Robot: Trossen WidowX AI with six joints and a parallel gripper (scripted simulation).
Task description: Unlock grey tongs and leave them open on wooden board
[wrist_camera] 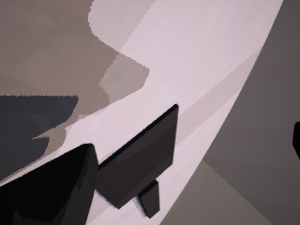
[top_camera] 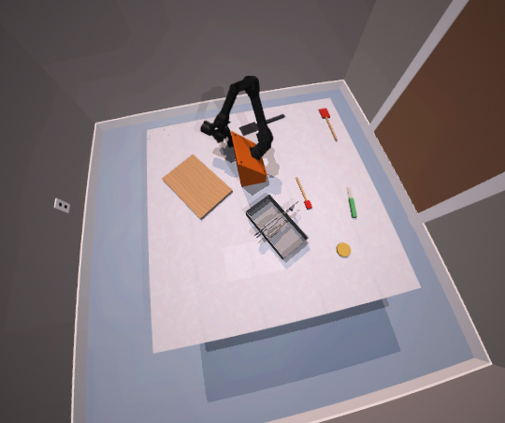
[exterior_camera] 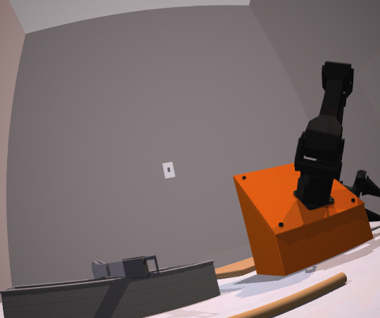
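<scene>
Now: the roasting tin 67 cm ahead of my gripper tip, 11 cm to the left of it and 1 cm below it. Also, from my gripper tip: black spatula: 18 cm to the left, 4 cm below, 4 cm behind; then wooden board: 33 cm ahead, 27 cm to the right, 3 cm below.
</scene>
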